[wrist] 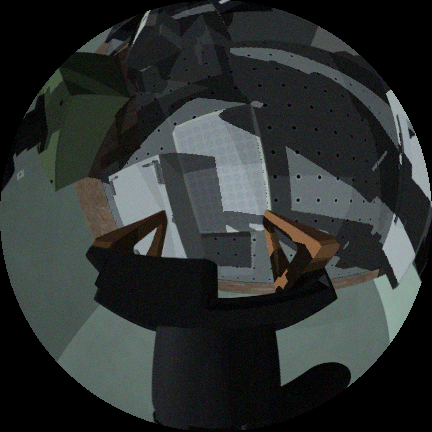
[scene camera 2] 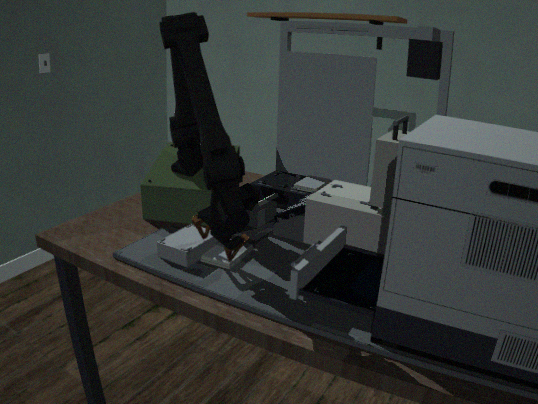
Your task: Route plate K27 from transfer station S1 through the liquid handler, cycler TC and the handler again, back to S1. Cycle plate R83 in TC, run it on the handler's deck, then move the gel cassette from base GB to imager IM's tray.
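Frame: origin at the arm's base, x ahead, y left, z up, level; metres.
Seen in the pictures: gripper, fingertip midpoint: (wrist: 214,215) (scene camera 2: 217,248); arm's base, origin of the base link: (scene camera 2: 191,164).
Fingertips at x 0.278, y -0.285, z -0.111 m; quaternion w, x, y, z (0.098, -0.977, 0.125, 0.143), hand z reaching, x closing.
Observation:
Pixels of each thing's top centre, then the offset from my fingertips to it. "spot": a spot on its surface instead. Level surfaces: height alone.
- pale plate with round wells, middle of its top: (wrist: 221,174) (scene camera 2: 227,249) dx +0.010, dy +0.034, dz -0.015 m
- low white block, middle of its top: (wrist: 143,224) (scene camera 2: 188,237) dx -0.089, dy +0.000, dz +0.011 m
- pale plate-like piece, middle of its top: (scene camera 2: 312,181) dx +0.049, dy +0.531, dz +0.038 m
- cream block, surface spot: (scene camera 2: 340,220) spot: dx +0.259, dy +0.185, dz +0.065 m
- small grey device, middle of its top: (scene camera 2: 258,195) dx -0.031, dy +0.285, dz +0.049 m
- mat, its level: dz -0.031 m
A pale plate with round wells (scene camera 2: 218,260) (wrist: 235,150) lies flat on the dark perforated mat; its label cannot be read. My gripper (scene camera 2: 216,246) (wrist: 214,215) is open and empty, pointing down above the plate and the low white block (scene camera 2: 175,246) (wrist: 137,192) beside it. In the wrist view, the plate lies beyond the fingertips. Another pale plate-like piece (scene camera 2: 309,184) lies on the dark deck within the tall grey gantry frame (scene camera 2: 445,90). The large white cabinet (scene camera 2: 435,240) at the right has a low open drawer with a pale front panel (scene camera 2: 320,256). Which plate is K27 or R83 cannot be told.
A cream block (scene camera 2: 340,220) with a tower behind it stands left of the cabinet. A small grey device (scene camera 2: 262,215) stands behind the gripper. The green box (scene camera 2: 172,200) (wrist: 85,135) is under the arm's base. The mat (scene camera 2: 145,252) ends near the wooden table edge (scene camera 2: 95,260).

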